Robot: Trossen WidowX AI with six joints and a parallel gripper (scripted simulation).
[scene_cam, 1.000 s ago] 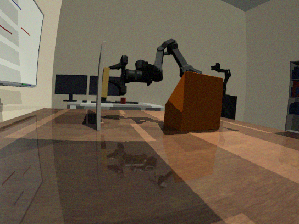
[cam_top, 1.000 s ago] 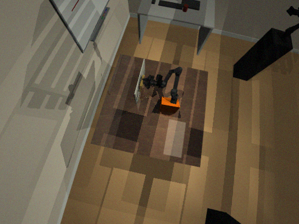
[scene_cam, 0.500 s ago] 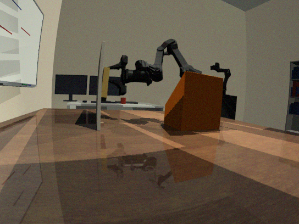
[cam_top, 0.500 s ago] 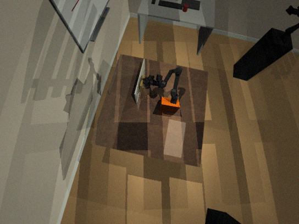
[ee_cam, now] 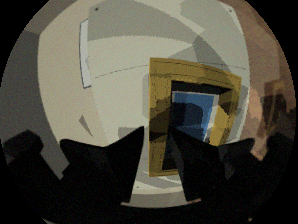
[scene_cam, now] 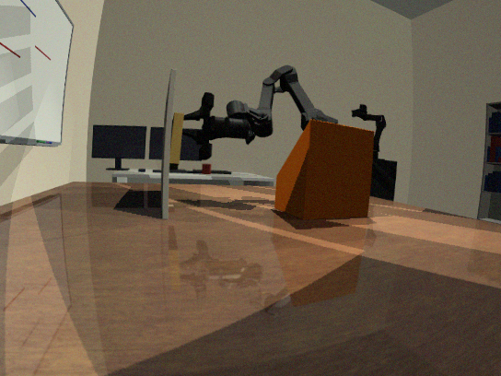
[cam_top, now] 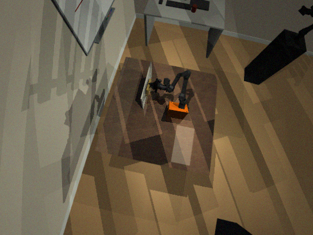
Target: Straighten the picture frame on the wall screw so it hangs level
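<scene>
Now: gripper tip 10 mm short of the picture frame, 10 mm to the right of it and 50 mm above it. The rest, counted from my gripper tip: wall panel 20 mm ahead, 60 mm below.
</scene>
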